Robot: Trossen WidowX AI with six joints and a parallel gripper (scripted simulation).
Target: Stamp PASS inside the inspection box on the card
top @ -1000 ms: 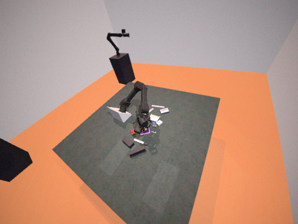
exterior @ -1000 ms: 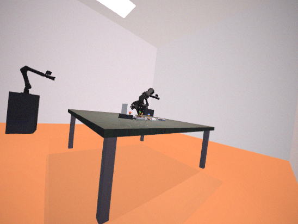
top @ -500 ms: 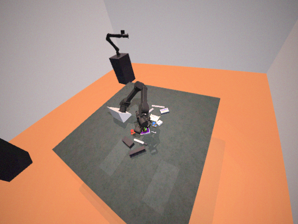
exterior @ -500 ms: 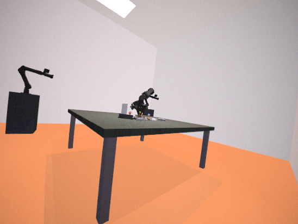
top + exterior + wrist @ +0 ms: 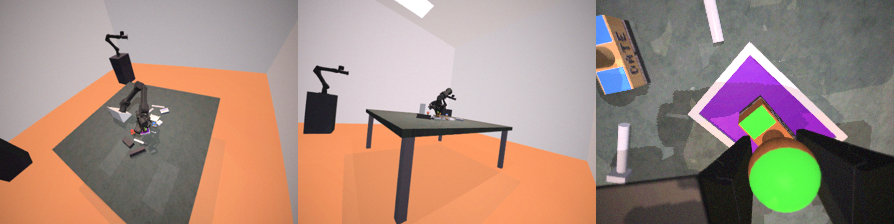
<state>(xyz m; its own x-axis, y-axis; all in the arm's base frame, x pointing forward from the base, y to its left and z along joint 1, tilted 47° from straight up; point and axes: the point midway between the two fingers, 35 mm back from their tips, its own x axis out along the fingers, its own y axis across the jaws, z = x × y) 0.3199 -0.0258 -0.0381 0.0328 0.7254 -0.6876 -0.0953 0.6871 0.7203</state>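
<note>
The green-knobbed stamp is right at my gripper tip. Also, from my gripper tip: blue-knobbed stamp: 50 mm ahead, 90 mm to the left, 20 mm below; red-knobbed stamp: 80 mm behind, 70 mm to the right, 20 mm below; purple ink pad: 30 mm below.
</note>
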